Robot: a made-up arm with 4 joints.
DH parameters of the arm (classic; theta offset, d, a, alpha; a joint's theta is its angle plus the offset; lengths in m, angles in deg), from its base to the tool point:
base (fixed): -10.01 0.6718 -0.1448 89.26
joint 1: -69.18 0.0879 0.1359 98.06
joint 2: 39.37 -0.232 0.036 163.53
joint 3: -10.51 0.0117 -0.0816 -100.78
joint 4: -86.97 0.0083 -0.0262 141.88
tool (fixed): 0.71 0.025 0 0
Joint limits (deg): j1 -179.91..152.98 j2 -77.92..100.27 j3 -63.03..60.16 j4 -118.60..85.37
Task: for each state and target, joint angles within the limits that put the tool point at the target. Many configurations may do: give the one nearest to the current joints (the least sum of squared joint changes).
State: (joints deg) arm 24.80 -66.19 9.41 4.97
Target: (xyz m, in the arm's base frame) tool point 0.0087 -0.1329 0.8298
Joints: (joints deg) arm 36.63 -45.57 4.51 23.63
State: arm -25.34 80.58 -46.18 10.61
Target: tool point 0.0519 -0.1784 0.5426
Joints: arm -6.05 100.27 -62.83 -25.11
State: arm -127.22 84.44 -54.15 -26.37
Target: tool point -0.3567 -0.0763 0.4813
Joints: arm -111.36 86.98 -50.96 -34.62
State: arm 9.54 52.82 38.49 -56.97
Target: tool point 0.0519 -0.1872 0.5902
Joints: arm -19.78 1.02 60.16 -40.31
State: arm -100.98 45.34 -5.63 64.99
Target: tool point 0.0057 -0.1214 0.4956
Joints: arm -52.59 -3.48 24.95 23.11
